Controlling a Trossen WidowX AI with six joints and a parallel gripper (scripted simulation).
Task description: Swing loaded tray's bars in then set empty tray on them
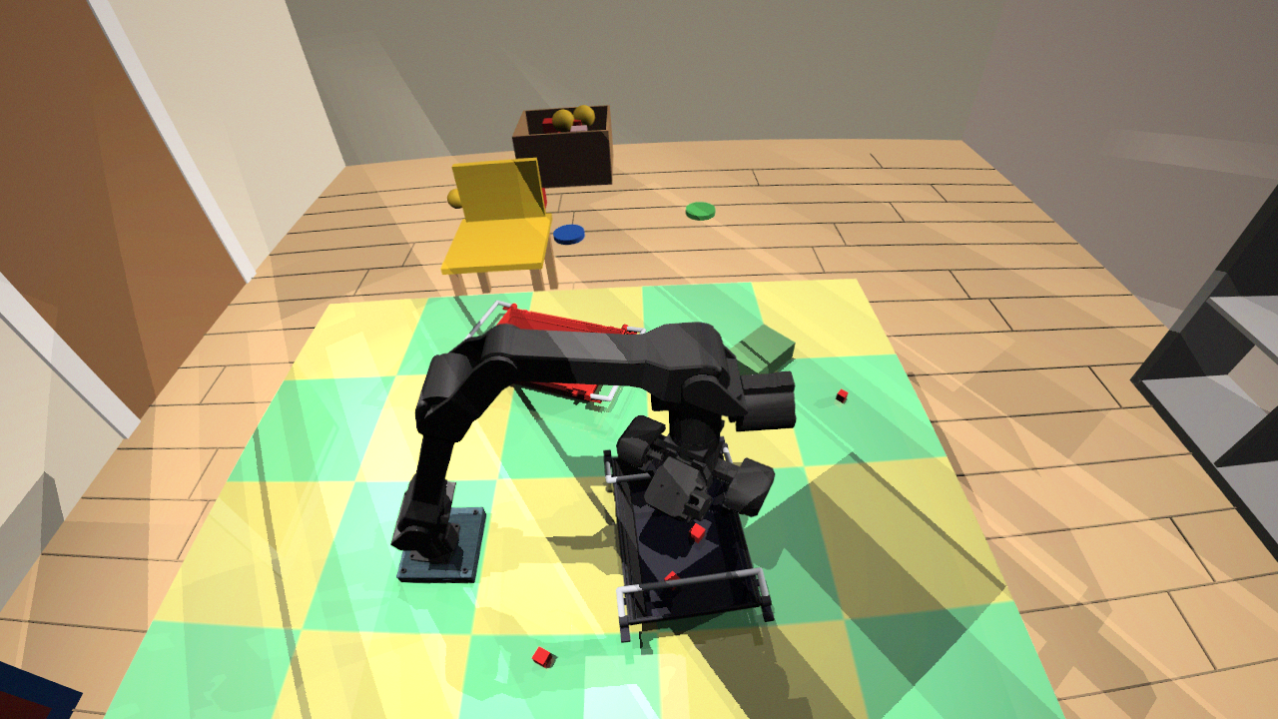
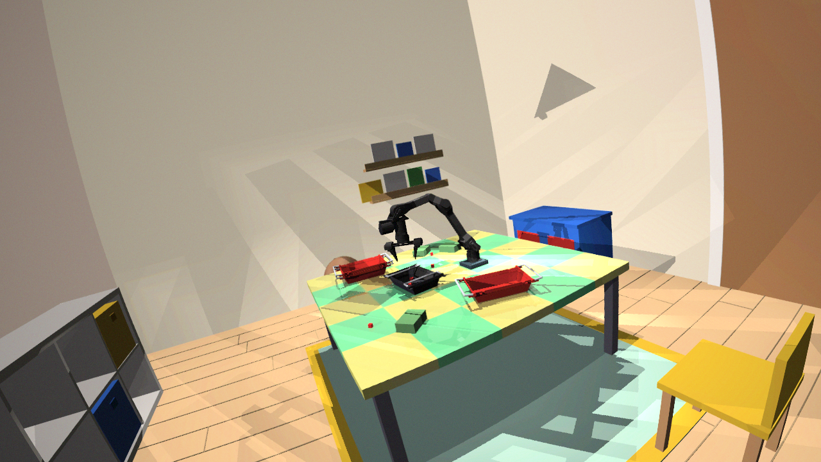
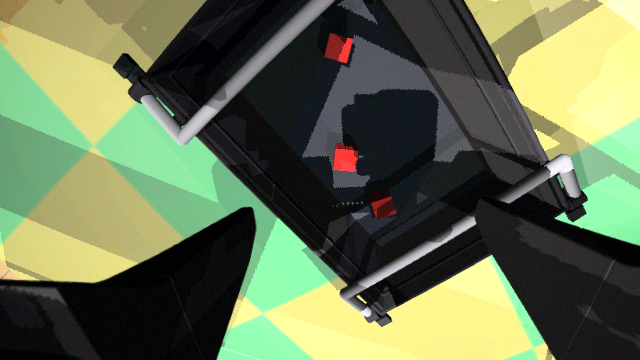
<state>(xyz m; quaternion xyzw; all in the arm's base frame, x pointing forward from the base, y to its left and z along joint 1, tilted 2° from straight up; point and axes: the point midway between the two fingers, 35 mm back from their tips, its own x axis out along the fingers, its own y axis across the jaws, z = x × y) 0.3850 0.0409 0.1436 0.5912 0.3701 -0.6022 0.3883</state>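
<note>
Now: gripper tip 37 cm to the right of the red tray, 29 cm past it and 9 cm above it.
</note>
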